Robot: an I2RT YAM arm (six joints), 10 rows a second.
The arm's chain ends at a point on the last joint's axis. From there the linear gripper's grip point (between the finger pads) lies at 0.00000 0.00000 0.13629 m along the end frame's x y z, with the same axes.
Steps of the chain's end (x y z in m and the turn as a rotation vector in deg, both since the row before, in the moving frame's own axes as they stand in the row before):
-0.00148, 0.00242, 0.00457, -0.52, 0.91, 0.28
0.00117, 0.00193, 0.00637, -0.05, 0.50, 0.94
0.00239, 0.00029, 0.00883, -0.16, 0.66, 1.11
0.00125, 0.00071, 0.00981, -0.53, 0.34, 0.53
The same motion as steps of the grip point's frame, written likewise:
0.00068, 0.00366, 0.00455, -0.52, 0.91, 0.28
0.00236, 0.00206, 0.00636, -0.05, 0.50, 0.94
0.00396, 0.00069, 0.00882, -0.16, 0.66, 1.11
0.00205, 0.00197, 0.00980, -0.53, 0.34, 0.53

